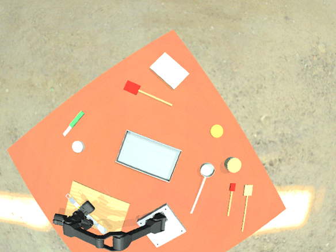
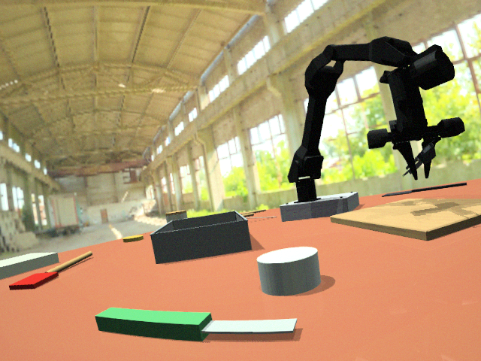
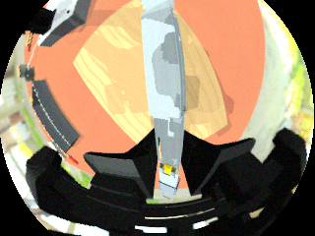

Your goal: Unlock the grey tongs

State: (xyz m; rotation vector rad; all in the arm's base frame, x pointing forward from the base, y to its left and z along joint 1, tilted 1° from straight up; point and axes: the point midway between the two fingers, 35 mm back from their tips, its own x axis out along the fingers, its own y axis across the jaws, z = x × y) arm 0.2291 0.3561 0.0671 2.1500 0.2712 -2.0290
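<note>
Right now my gripper tip is 7 cm above the wooden board, 4 cm past it and 3 cm to the left of it. From my gripper tip the other things lie so: green-white tool 45 cm ahead, 14 cm to the right, 7 cm below; then roasting tin 46 cm to the right, 11 cm ahead, 5 cm below; then red spatula 59 cm to the right, 42 cm ahead, 7 cm below.
</note>
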